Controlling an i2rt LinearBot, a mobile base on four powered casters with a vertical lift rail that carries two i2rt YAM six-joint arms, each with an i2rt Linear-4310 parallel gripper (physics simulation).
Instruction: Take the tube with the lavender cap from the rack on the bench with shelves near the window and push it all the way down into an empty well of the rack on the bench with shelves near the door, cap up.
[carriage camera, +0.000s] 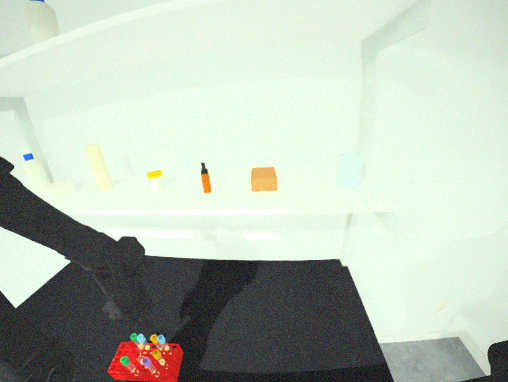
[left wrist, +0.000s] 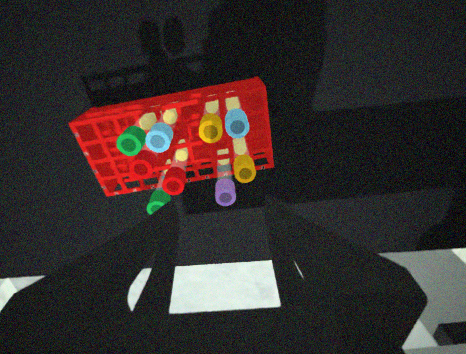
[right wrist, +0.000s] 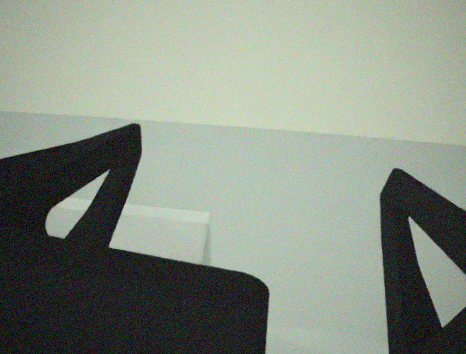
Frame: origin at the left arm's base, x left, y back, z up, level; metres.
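Seen in the pictures: left gripper, fingertip midpoint: (carriage camera: 142, 323) (left wrist: 221, 207); right gripper, fingertip midpoint: (right wrist: 263, 159).
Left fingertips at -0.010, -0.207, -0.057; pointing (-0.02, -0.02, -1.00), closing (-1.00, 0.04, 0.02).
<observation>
Offsets run from my left fingertips to a thing's top centre, as dx, dy, dz. "pt": to the spot under its first point. Level surfaces: height alone.
A red rack @[+0.046, +0.027, -0.150] (carriage camera: 170, 367) (left wrist: 260, 92) stands on the black bench top, holding several capped tubes. The tube with the lavender cap @[+0.001, +0.056, -0.088] (carriage camera: 146, 362) (left wrist: 225, 193) stands upright in it, in the row nearest my left gripper in the left wrist view. My left gripper (left wrist: 221, 207) is partly open with nothing between its fingers; in the left wrist view the lavender cap shows just beyond the gap between its fingertips. My right gripper (right wrist: 263, 159) is wide open and empty, in front of a pale wall. I cannot tell which of the two benches this is.
Green, light blue, yellow and red capped tubes stand around the lavender one; a yellow cap @[-0.019, +0.033, -0.088] (left wrist: 245, 169) is close beside it. A white shelf @[dz +0.250] (carriage camera: 300, 202) above the bench bears an orange box @[pt -0.334, -0.264, +0.283] (carriage camera: 263, 180), an orange bottle @[pt -0.166, -0.271, +0.288] (carriage camera: 206, 181) and a yellow-lidded jar @[pt +0.021, -0.309, +0.306] (carriage camera: 154, 175).
</observation>
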